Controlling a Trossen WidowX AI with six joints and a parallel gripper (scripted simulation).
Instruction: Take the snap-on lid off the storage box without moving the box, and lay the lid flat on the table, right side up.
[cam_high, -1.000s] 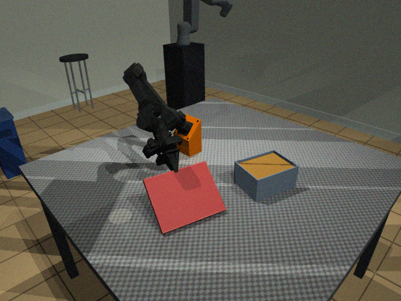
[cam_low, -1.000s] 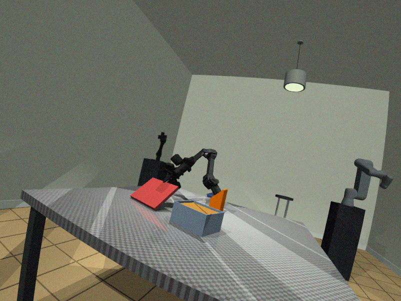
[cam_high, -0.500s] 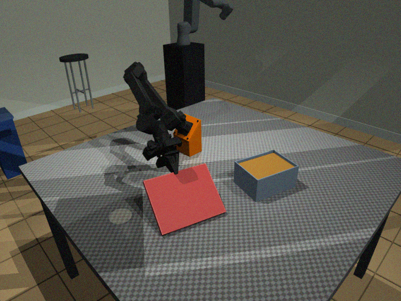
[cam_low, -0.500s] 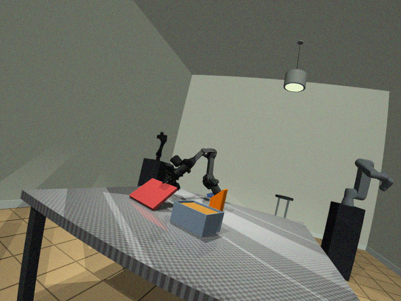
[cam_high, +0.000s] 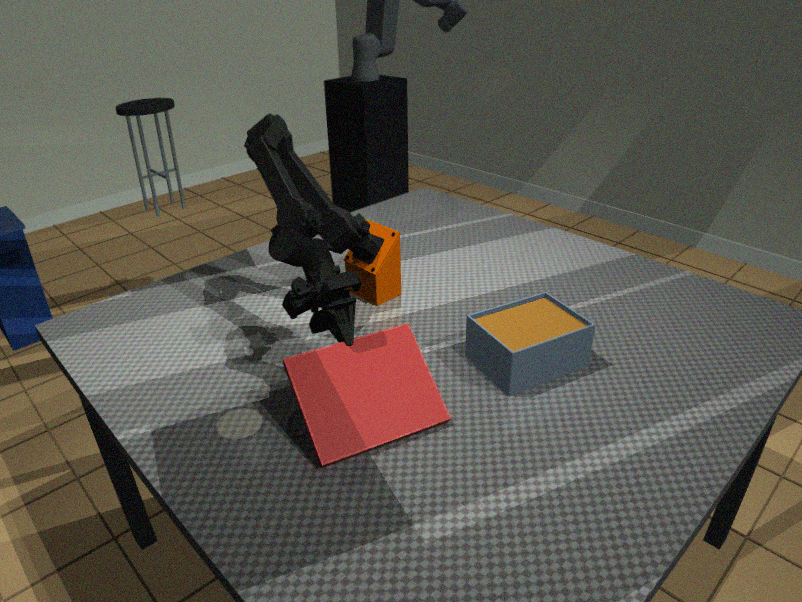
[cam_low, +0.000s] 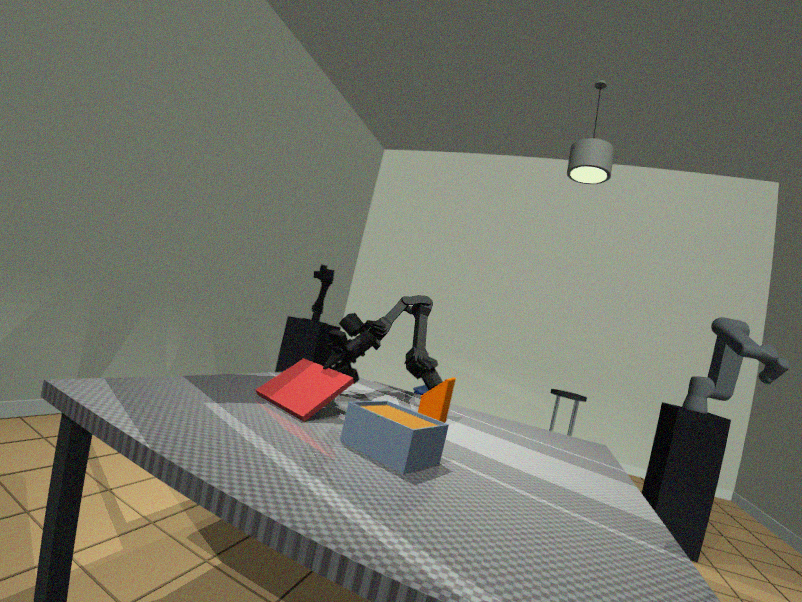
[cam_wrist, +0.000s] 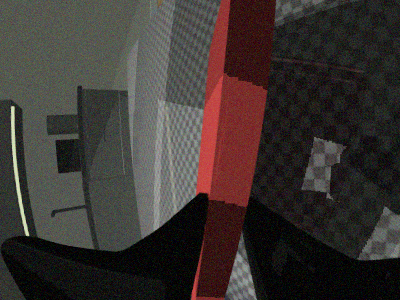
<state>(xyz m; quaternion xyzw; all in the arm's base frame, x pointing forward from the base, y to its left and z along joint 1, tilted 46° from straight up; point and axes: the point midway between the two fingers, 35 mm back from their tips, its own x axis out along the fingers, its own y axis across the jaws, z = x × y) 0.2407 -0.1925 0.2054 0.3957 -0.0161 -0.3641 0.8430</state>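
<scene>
Right now the red lid is 70 mm ahead of my gripper tip, 40 mm below it and 20 mm to the right of it. From my gripper tip the other things lie so: blue-grey storage box (310 mm to the left, 160 mm ahead, 60 mm below).
</scene>
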